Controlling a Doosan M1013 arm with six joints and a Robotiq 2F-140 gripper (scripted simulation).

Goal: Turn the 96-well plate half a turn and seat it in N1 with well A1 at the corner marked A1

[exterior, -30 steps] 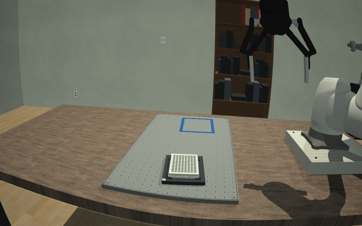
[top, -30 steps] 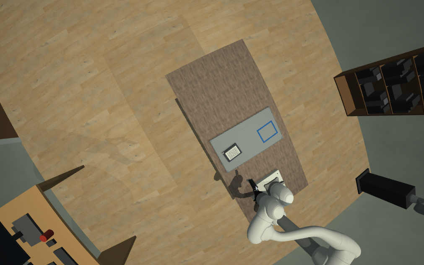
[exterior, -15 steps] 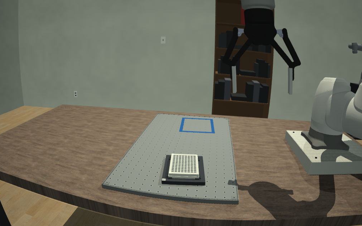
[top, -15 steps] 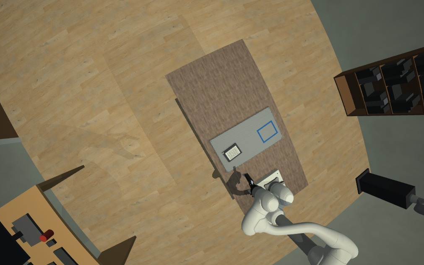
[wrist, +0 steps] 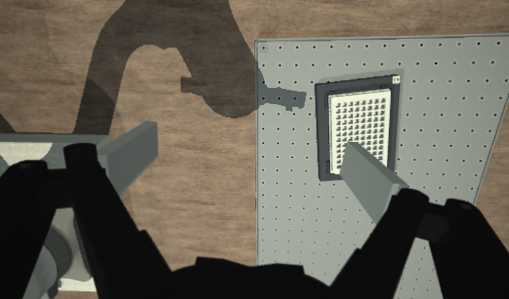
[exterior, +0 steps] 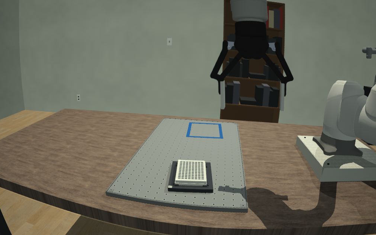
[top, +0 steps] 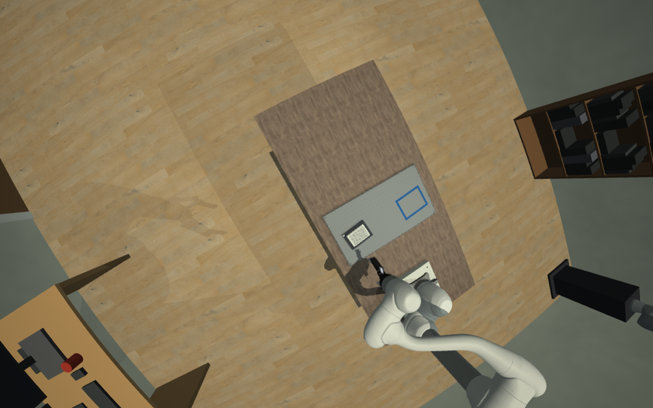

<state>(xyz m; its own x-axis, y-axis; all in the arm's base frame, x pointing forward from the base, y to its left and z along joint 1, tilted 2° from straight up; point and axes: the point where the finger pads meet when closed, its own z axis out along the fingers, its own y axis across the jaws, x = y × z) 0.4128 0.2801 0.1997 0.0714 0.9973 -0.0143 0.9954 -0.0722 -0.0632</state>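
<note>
The white 96-well plate is 220 mm below my hand, 150 mm ahead of it and 40 mm to the right of it. Round my hand: A1 label (230 mm below, 190 mm ahead, 40 mm to the left); dark plate nest N1 (230 mm below, 150 mm ahead, 40 mm to the right).
</note>
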